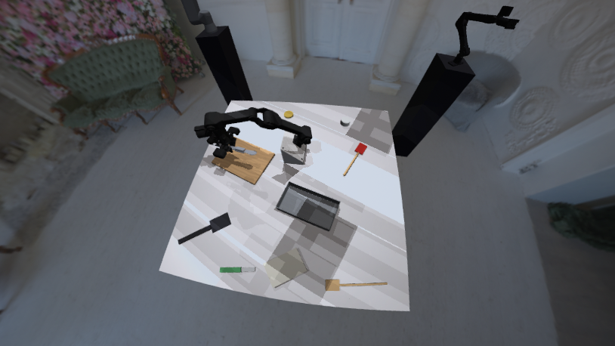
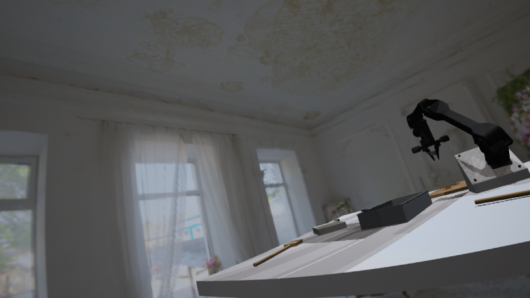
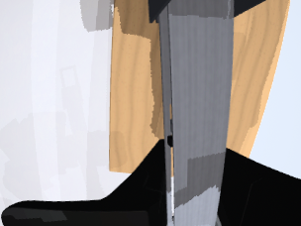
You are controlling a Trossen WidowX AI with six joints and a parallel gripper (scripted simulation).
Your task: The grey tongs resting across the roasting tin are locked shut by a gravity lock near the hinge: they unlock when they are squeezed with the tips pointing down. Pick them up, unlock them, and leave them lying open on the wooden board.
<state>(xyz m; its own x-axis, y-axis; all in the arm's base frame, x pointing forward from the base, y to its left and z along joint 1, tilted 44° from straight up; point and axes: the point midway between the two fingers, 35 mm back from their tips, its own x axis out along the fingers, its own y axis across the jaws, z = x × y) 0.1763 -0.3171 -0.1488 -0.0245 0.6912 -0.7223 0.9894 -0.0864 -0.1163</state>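
Right now my gripper tip is 5 cm past the wooden board, 2 cm to the left of it and 16 cm above it. Also, from my gripper tip: yellow disc 47 cm behind, 20 cm to the left, 16 cm below; black spatula 42 cm ahead, 8 cm to the right, 16 cm below; roasting tin 21 cm ahead, 45 cm to the left, 14 cm below.
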